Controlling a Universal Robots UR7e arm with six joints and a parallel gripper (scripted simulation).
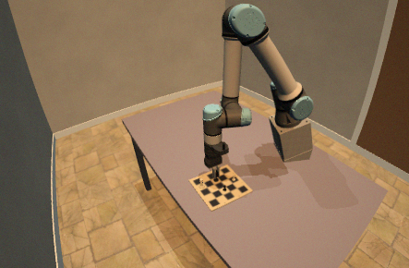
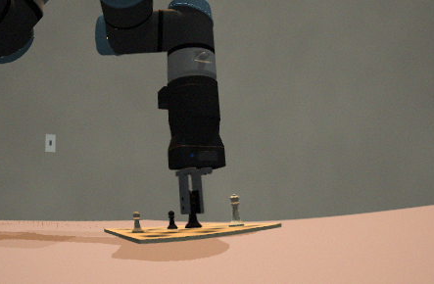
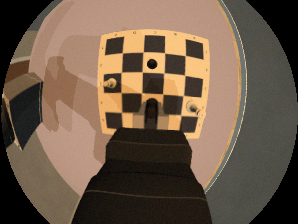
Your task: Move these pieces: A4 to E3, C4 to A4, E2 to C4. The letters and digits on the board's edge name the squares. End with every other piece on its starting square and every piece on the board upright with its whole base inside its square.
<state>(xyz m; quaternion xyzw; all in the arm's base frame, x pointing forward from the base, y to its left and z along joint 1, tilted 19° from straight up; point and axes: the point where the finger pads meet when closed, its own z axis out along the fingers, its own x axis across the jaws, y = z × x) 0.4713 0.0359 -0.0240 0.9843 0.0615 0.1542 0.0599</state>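
Right now my hand is 10 mm above the tall black piece. From my hand the other things lie so: chessboard 40 mm to the left, 50 mm below; then black pawn 10 mm behind, 70 mm to the left, 30 mm below; then tall white piece 80 mm ahead, 10 mm to the left, 20 mm below.
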